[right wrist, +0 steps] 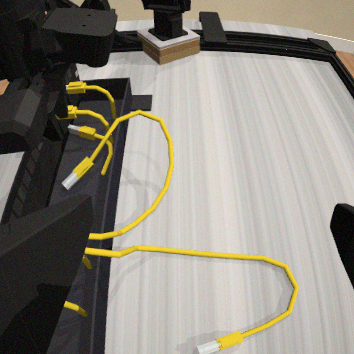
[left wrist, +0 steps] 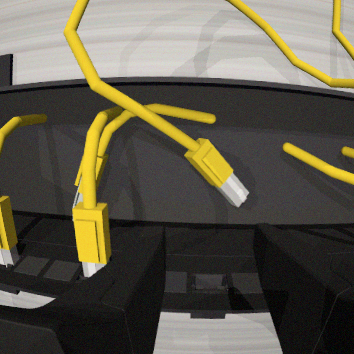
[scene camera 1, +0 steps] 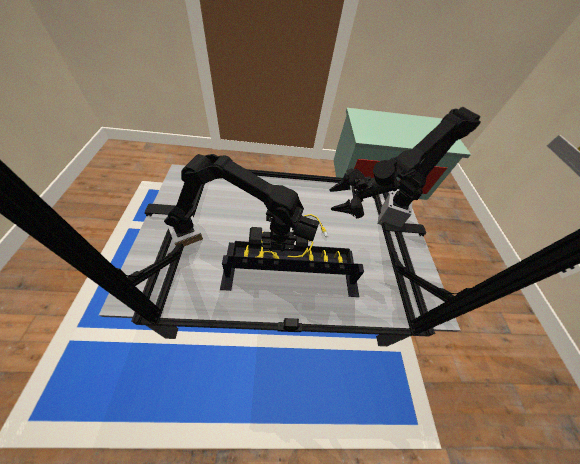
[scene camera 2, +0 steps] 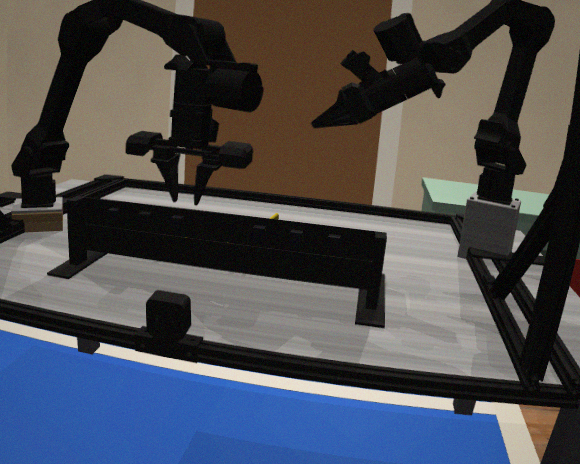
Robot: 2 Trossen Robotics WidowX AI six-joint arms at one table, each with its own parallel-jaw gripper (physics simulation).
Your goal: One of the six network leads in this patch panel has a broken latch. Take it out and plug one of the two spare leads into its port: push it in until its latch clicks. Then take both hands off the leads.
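Places are measured from the left arm's base along level axes (x ahead, y left, z up), in millimetres.
Pixels of known places: left gripper, between the fingertips: (right wrist: pixel 60 127) (left wrist: pixel 209 236) (scene camera 1: pixel 276 250) (scene camera 2: pixel 185 203); right gripper, between the fingertips: (right wrist: pixel 219 212) (scene camera 1: pixel 330 199) (scene camera 2: pixel 316 124); left arm's base, origin of its link: (right wrist: pixel 167 32) (scene camera 1: pixel 183 228) (scene camera 2: pixel 37 203); right arm's base, origin of its link: (scene camera 1: pixel 400 202) (scene camera 2: pixel 495 199).
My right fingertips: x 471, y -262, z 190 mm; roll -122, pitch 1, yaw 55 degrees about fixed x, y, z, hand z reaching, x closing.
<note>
Ahead of a thing's pixels: the offset from my right fingertips to its top centre. "*": to the spot under its first point. Level surfaces: height alone.
The black patch panel {dx -177, dy -73, dz -125 mm} (scene camera 1: pixel 288 265) (scene camera 2: pixel 242 249) stands mid-table with yellow leads {dx -85, dy -143, dz -139 mm} (scene camera 1: pixel 326 256) in its ports. My left gripper (scene camera 2: pixel 184 199) (left wrist: pixel 209 236) hangs just above the panel's left part, fingers open with nothing between them. Below it one port {dx -245, dy -63, dz -137 mm} (left wrist: pixel 208 281) is empty. A yellow spare plug {dx -213, dy -30, dz -183 mm} (left wrist: pixel 214 170) (right wrist: pixel 79 172) lies loose on the panel's tray behind that port, clear of the fingers. A plugged lead {dx -280, dy -19, dz -139 mm} (left wrist: pixel 90 232) sits in the port to the left. The second spare's plug {dx +44, dy +7, dz -221 mm} (right wrist: pixel 225 342) lies on the table. My right gripper (scene camera 1: pixel 343 195) (scene camera 2: pixel 318 123) is open and empty, high at the right.
Another unplugged yellow plug {* dx -281, dy +6, dz -200 mm} (right wrist: pixel 84 132) hangs over the panel's tray. The spares' cables {* dx -168, dy +80, dz -208 mm} (right wrist: pixel 168 165) loop across the grey table {dz -234 mm} (scene camera 1: pixel 210 216). A black frame (scene camera 1: pixel 279 324) rims the table, with a camera block (scene camera 2: pixel 168 313) at the front. A green cabinet (scene camera 1: pixel 380 133) stands behind the right arm.
</note>
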